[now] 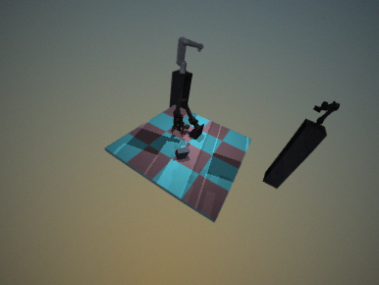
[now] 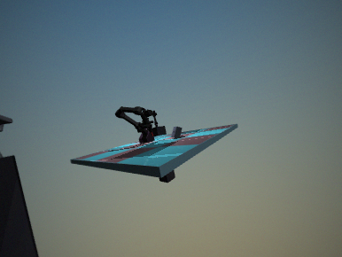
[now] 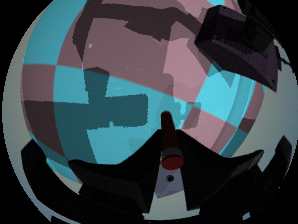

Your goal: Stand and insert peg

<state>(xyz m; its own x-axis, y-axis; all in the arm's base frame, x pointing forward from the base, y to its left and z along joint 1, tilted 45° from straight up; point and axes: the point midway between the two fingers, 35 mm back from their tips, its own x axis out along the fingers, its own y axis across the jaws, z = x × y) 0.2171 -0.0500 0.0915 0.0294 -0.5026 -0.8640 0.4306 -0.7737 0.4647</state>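
Right now my gripper tip is 200 mm short of the sloped panel, 150 mm to the right of it and 50 mm above it. Round my gripper tip: red peg 20 mm above.
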